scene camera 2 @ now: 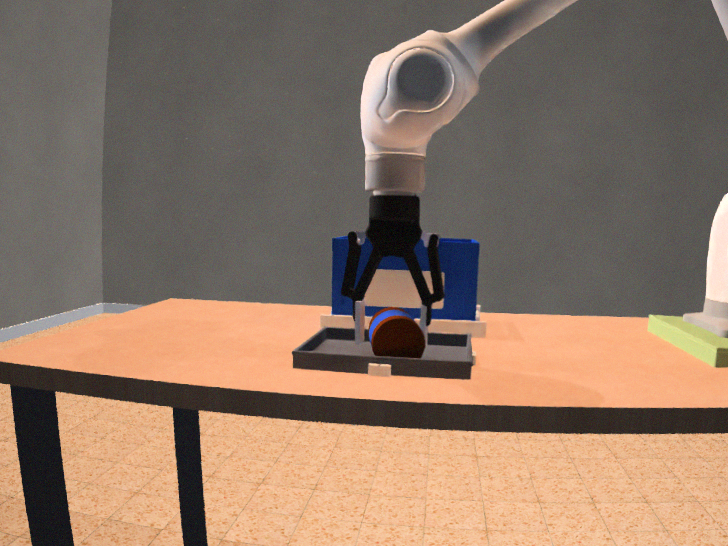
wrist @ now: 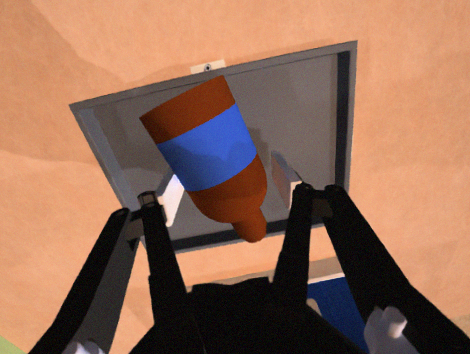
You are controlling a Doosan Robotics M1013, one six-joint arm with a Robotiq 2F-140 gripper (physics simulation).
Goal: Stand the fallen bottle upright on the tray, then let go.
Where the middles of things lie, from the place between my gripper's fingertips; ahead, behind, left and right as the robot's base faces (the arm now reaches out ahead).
My hand is 20 mm below the brown bottle (scene camera 2: 392, 331), 10 mm to the right of it and 10 mm past it. Round my hand: blue panel (scene camera 2: 459, 276) (210 mm to the right, 70 mm above, 10 mm behind); then pale strip (scene camera 2: 477, 329) (200 mm to the right, 10 mm below, 10 mm behind); then dark grey tray (scene camera 2: 329, 345) (20 mm below).
